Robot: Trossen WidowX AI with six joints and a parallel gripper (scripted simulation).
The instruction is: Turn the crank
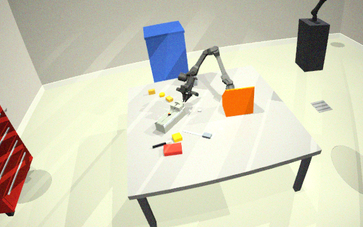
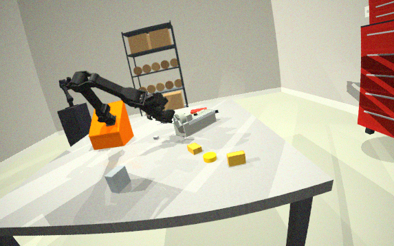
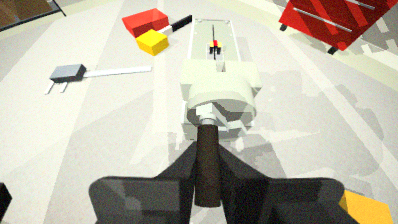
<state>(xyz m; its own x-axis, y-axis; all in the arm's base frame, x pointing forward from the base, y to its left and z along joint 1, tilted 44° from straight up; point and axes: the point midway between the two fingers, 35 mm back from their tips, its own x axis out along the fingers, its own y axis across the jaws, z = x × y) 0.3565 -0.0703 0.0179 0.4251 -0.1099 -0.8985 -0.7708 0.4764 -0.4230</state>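
The dark brown crank handle is 1 cm behind my gripper tip, 1 cm to the right of it and 2 cm above it. Also, from my gripper tip: yellow block 8 cm ahead, 31 cm to the left, 8 cm below; grey cube 14 cm behind, 41 cm to the right, 6 cm below; red pointer 12 cm ahead, 12 cm to the left, 1 cm below.
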